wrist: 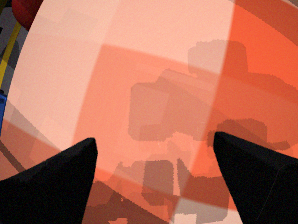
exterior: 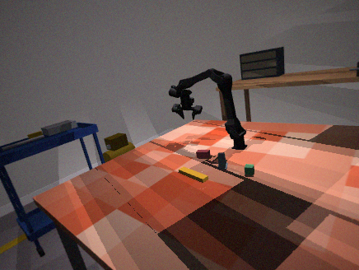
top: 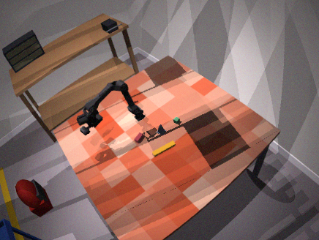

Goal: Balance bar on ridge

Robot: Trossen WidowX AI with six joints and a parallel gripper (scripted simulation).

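My gripper tip is 400 mm short of the yellow bar, 320 mm to the right of it and 130 mm above it. Also, from my gripper tip: pink block: 250 mm to the left, 210 mm ahead, 120 mm below; then green cube: 540 mm to the left, 280 mm ahead, 120 mm below.
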